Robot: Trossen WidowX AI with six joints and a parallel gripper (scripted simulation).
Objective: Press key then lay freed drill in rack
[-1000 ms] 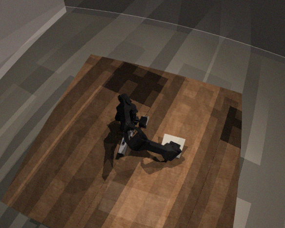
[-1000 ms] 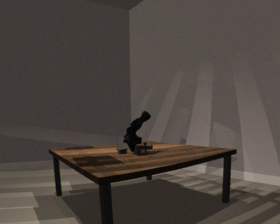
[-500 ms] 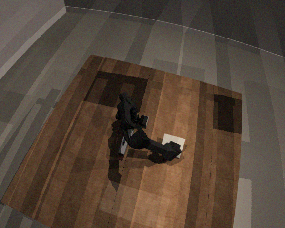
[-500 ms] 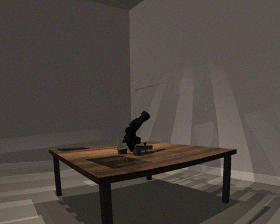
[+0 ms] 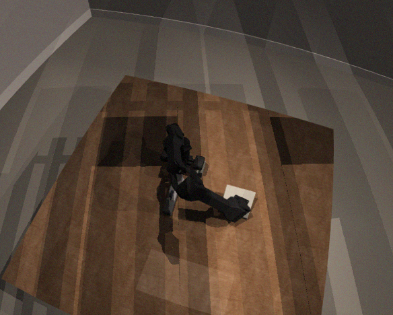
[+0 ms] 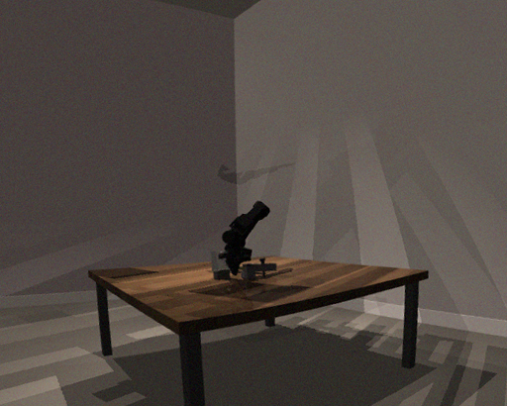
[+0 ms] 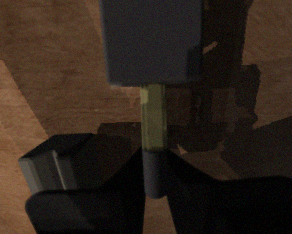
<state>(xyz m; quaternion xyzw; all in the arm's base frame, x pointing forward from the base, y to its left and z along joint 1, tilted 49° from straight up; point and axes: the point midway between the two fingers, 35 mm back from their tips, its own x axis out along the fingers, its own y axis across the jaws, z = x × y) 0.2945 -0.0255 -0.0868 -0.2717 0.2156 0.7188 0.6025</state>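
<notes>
The drill is 1 cm behind my gripper tip, 5 cm to the left of it and 3 cm above it. Also, from my gripper tip: dark key: 2 cm behind, 16 cm to the left, 3 cm above; grey drill block: 2 cm behind, 14 cm to the left, 2 cm above; rack: 7 cm behind, 3 cm to the right.
</notes>
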